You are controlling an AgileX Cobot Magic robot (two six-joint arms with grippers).
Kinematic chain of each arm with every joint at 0, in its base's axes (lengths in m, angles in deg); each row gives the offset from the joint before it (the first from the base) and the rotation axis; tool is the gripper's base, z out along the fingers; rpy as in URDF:
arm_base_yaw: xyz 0 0 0.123 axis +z
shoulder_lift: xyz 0 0 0 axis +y
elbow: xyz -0.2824 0 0.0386 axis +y
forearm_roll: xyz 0.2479 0 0.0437 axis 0.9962 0 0.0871
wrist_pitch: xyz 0 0 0 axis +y
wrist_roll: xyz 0.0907 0 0.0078 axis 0.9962 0 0.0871
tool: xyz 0 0 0 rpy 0 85 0
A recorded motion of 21 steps. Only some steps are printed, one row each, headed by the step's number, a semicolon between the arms.
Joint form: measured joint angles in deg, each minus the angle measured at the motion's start. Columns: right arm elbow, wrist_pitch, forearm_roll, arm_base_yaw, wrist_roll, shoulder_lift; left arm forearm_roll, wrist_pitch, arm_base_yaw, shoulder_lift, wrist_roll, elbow.
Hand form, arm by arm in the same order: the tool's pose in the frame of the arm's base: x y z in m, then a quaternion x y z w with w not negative. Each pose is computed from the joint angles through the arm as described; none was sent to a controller.
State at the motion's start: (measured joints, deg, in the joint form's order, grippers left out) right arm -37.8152 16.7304 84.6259 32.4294 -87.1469 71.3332; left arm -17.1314 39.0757 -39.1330 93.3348 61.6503 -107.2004
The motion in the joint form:
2: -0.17 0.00 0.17 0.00 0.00 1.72; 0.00 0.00 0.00 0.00 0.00 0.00
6: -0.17 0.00 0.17 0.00 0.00 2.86; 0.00 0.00 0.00 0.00 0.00 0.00
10: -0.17 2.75 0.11 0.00 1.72 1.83; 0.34 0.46 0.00 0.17 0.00 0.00
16: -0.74 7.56 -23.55 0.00 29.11 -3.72; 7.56 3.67 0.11 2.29 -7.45 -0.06
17: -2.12 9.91 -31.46 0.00 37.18 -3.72; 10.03 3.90 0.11 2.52 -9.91 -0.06
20: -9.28 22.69 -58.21 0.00 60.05 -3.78; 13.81 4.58 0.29 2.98 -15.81 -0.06
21: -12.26 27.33 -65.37 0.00 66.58 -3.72; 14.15 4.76 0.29 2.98 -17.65 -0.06
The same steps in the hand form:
2: 0.2027 0.1599 0.2520 -0.32719 0.80259 0.24648 0.43364; 0.2761 -0.2465 0.4753 0.59864 0.54876 -0.02997 0.58275
6: 0.2048 0.1612 0.2469 -0.32742 0.80751 0.24494 0.42513; 0.2761 -0.2465 0.4753 0.59864 0.54876 -0.02997 0.58275
10: 0.1995 0.1627 0.2518 -0.32622 0.80235 0.27118 0.41986; 0.2768 -0.2469 0.4735 0.60205 0.55007 -0.02813 0.57808
16: 0.1802 0.1534 0.2662 -0.31903 0.82149 0.28321 0.37838; 0.2899 -0.2482 0.4537 0.59939 0.59688 -0.01015 0.53326
17: 0.1795 0.1529 0.2684 -0.32258 0.83202 0.27597 0.35710; 0.2926 -0.2470 0.4515 0.59287 0.60799 -0.00128 0.52807
20: 0.1797 0.1447 0.2843 -0.35267 0.86754 0.20505 0.28450; 0.2976 -0.2443 0.4471 0.57062 0.63745 0.00362 0.51772
21: 0.1816 0.1402 0.2932 -0.34821 0.88157 0.17444 0.26673; 0.2977 -0.2440 0.4468 0.56150 0.64665 -0.00191 0.51629

